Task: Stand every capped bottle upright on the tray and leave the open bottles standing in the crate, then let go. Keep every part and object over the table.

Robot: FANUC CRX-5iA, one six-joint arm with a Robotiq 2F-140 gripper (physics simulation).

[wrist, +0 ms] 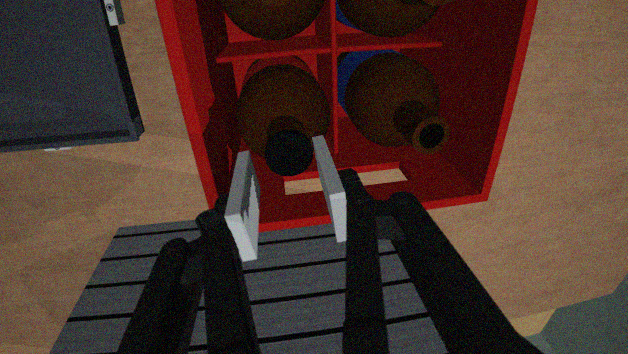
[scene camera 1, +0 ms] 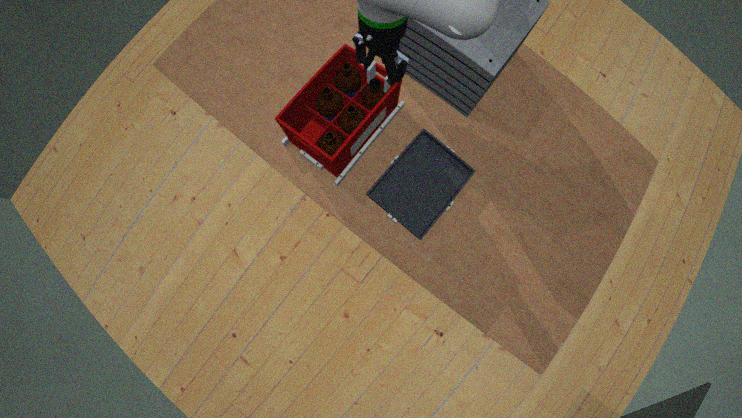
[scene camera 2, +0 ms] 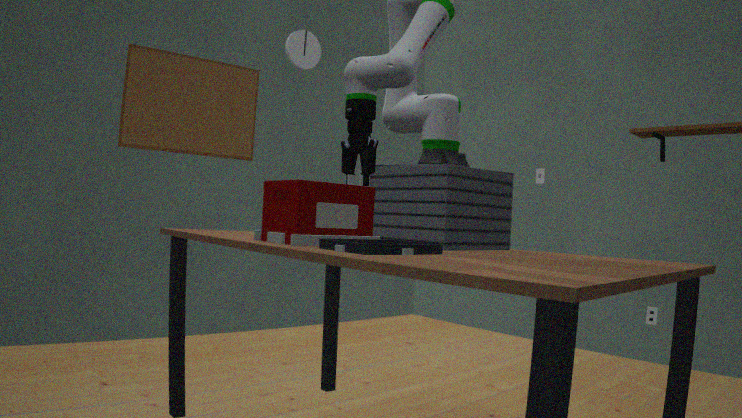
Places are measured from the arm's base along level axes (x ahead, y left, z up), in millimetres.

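Where they show: gripper, fingertip midpoint: [wrist: 285, 163] [scene camera 1: 379, 83].
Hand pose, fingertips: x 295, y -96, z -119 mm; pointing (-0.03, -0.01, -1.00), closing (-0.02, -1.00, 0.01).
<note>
Things, the pixels of their centre, and the offset from my fingertips.
- red crate at the middle of its body: [scene camera 1: 341, 112] [scene camera 2: 318, 213] dx +101, dy -58, dz -54 mm
- bottle with a black cap, body centre: [wrist: 282, 112] [scene camera 1: 374, 97] dx +16, dy -5, dz -56 mm
- open bottle at the middle of its body: [wrist: 389, 99] [scene camera 1: 348, 81] dx +7, dy -95, dz -56 mm
- dark tray at the middle of its body: [wrist: 7, 18] [scene camera 2: 381, 246] [scene camera 1: 422, 182] dx +144, dy +222, dz -129 mm
The red crate [scene camera 1: 308, 146] [scene camera 2: 282, 207] [wrist: 182, 90] holds several upright brown bottles. One bottle with a black cap [scene camera 1: 374, 84] [wrist: 289, 153] stands in a cell at the robot's end. Beside it stands an open bottle [scene camera 1: 347, 78] [wrist: 392, 100], its dark mouth visible in the wrist view. Other brown bottles [scene camera 1: 328, 102] [scene camera 1: 351, 118] [scene camera 1: 330, 141] stand in further cells without a black cap showing; one corner cell is empty. The dark tray [scene camera 1: 420, 184] [scene camera 2: 384, 247] [wrist: 60, 75] is empty. My gripper [scene camera 1: 379, 77] [scene camera 2: 356, 179] [wrist: 285, 163] is open, pointing down over the capped bottle; its cap shows between and beyond the pads.
The grey slatted robot base [scene camera 1: 441, 72] [scene camera 2: 441, 207] [wrist: 300, 290] stands close behind the crate. White strips [scene camera 1: 369, 142] lie along the crate's foot, on the tray side. The crate's high walls and inner dividers surround the bottles. The table edge [scene camera 2: 576, 293] shows in scene camera 2.
</note>
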